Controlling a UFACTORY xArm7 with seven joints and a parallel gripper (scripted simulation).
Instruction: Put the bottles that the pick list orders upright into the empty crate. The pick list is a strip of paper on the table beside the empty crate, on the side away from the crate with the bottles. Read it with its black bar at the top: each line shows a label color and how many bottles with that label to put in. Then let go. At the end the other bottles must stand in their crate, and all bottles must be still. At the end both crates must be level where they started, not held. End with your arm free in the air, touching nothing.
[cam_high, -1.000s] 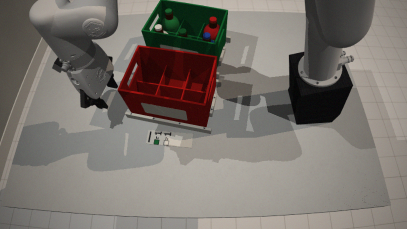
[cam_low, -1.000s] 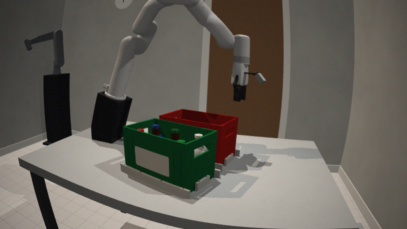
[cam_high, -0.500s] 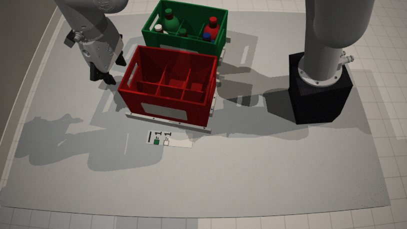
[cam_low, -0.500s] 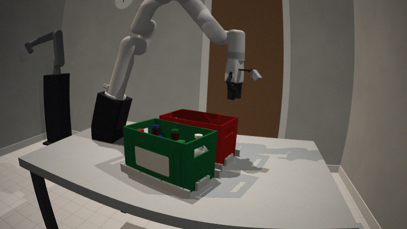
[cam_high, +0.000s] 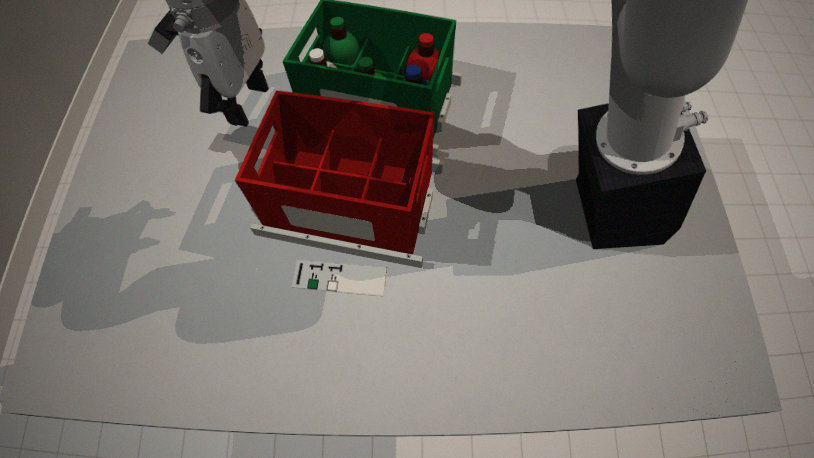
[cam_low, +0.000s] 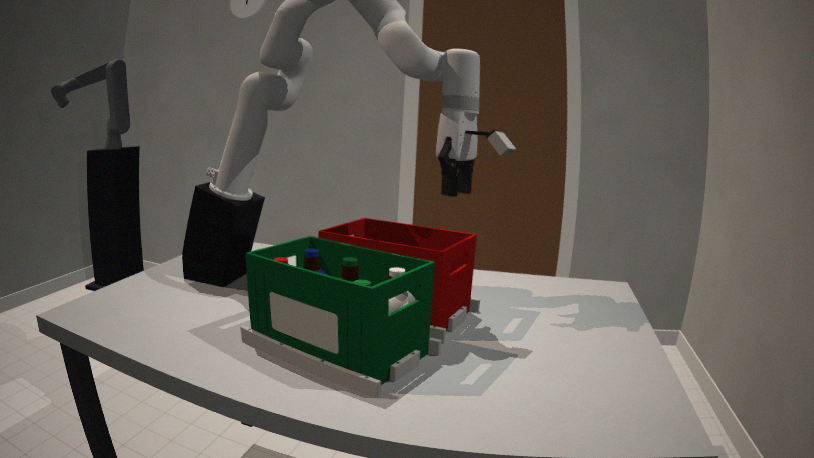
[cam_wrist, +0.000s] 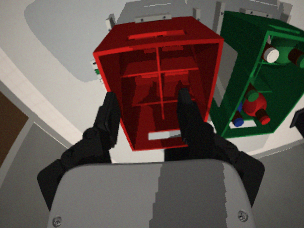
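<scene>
Right now the green crate is 190 mm behind my hand, 210 mm to the right of it and 200 mm below it. The rest, counted from my hand: white-capped bottle (90 mm behind, 200 mm to the right, 190 mm below); then red crate (110 mm behind, 20 mm to the left, 200 mm below); then pick list (80 mm behind, 170 mm to the left, 280 mm below).
</scene>
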